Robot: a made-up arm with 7 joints. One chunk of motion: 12 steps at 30 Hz.
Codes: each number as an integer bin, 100 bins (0 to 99) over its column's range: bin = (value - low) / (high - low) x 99, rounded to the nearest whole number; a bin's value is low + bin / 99 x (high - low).
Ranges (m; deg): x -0.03..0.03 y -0.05..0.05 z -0.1..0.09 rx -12..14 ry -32..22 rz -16..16
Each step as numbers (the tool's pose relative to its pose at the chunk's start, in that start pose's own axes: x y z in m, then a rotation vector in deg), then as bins.
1 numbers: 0.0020 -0.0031 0.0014 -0.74 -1.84 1.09
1 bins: 53 46 53 43 55 53
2 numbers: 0.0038 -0.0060 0.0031 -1.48 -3.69 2.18
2 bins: 56 44 54 40 52 56
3 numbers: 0.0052 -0.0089 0.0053 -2.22 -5.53 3.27
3 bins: 58 41 55 37 49 60
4 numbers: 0.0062 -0.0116 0.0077 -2.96 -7.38 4.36
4 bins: 60 38 56 34 45 63
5 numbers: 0.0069 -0.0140 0.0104 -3.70 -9.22 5.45
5 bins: 61 36 58 32 42 66
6 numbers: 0.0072 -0.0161 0.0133 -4.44 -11.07 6.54
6 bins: 61 34 59 29 38 70
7 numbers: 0.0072 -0.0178 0.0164 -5.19 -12.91 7.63
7 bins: 61 32 61 26 35 73
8 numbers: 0.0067 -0.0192 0.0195 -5.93 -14.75 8.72
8 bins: 61 30 62 23 32 76
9 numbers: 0.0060 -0.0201 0.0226 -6.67 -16.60 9.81
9 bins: 59 30 64 20 28 80
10 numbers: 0.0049 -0.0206 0.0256 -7.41 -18.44 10.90
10 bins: 58 29 65 17 25 83
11 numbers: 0.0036 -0.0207 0.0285 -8.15 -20.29 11.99
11 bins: 55 29 67 15 21 87
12 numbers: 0.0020 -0.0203 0.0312 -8.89 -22.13 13.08
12 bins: 53 29 68 12 18 90
